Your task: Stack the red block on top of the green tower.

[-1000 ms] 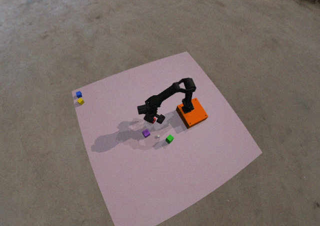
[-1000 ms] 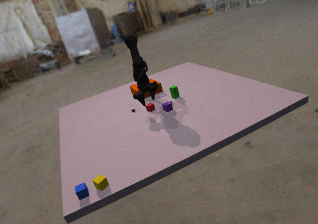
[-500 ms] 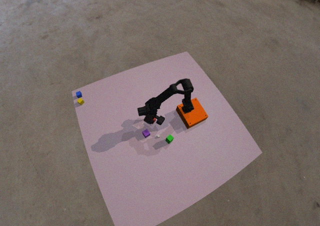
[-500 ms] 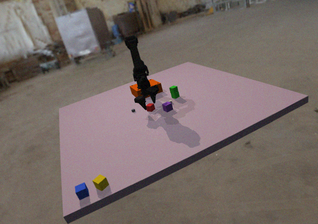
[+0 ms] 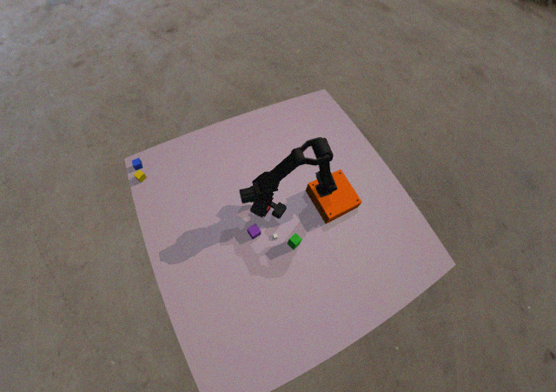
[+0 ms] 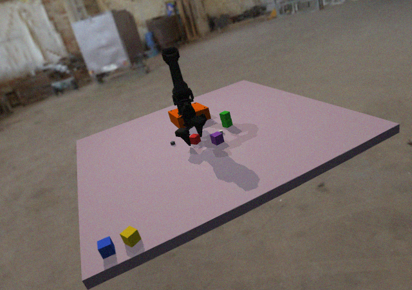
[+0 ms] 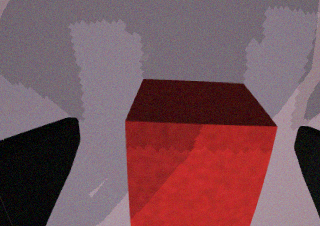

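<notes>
Now: gripper tip 10 mm below the red block. Round my gripper tip: purple block: 90 mm to the left, 80 mm ahead, 10 mm above; small white cube: 140 mm to the left; tiny dark cube: 100 mm to the right, 70 mm behind.
</notes>
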